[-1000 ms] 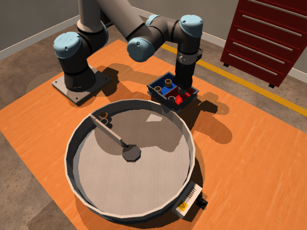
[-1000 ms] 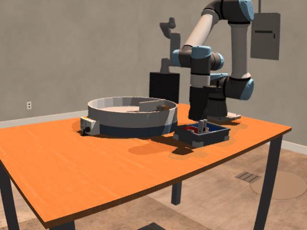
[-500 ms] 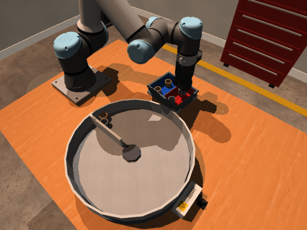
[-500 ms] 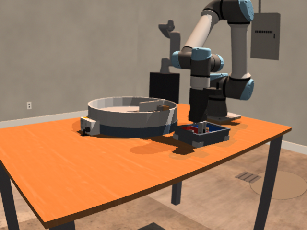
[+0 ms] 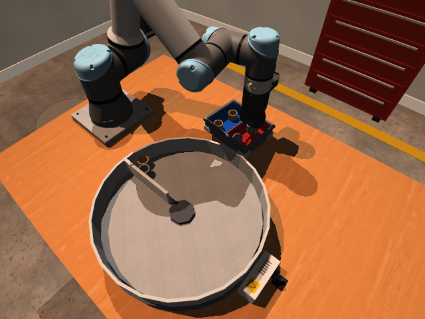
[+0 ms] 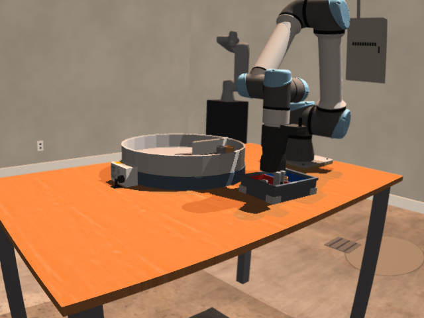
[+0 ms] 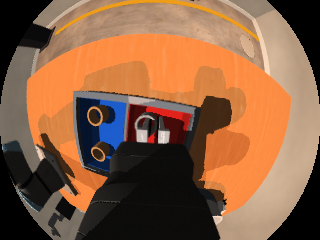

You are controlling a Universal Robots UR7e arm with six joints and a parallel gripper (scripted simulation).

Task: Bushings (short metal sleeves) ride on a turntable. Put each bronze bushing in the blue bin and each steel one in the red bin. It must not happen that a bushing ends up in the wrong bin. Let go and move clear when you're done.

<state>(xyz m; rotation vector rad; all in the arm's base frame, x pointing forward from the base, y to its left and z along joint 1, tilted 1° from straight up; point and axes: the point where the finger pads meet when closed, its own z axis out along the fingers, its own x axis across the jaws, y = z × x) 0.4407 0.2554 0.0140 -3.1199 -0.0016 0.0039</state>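
The bin is 4 cm behind my hand, 3 cm to the right of it and 1 cm below it. Also, from my hand: turntable (39 cm to the right, 4 cm ahead, 2 cm above).
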